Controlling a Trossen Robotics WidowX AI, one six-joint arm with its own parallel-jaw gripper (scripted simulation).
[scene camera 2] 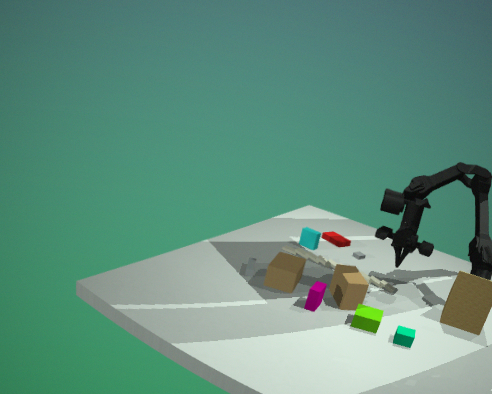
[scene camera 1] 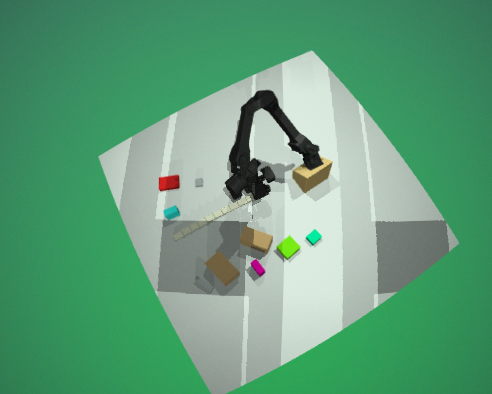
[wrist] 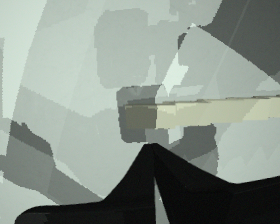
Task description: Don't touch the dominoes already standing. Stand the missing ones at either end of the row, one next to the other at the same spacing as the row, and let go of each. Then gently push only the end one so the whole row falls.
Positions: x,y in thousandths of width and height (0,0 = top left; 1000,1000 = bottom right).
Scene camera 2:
my gripper: 806,679
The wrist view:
my gripper: 538,667
cream domino: 673,507
